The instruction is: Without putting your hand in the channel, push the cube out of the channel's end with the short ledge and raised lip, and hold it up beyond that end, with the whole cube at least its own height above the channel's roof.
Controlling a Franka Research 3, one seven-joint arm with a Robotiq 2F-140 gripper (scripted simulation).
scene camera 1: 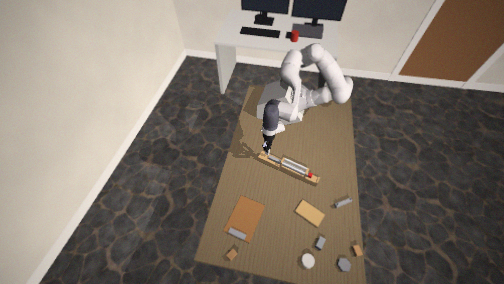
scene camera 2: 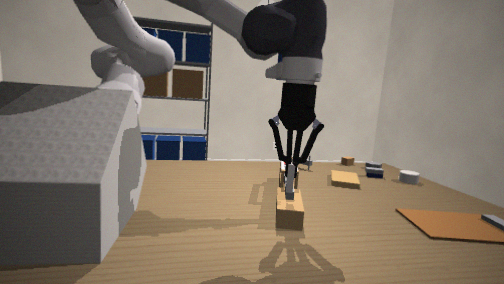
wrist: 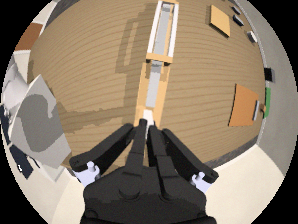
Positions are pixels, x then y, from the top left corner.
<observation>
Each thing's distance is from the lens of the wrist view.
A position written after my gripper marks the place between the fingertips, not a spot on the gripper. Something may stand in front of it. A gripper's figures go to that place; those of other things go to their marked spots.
my gripper (wrist: 146,116): 21 cm
orange mat (wrist: 245,105): 49 cm
</observation>
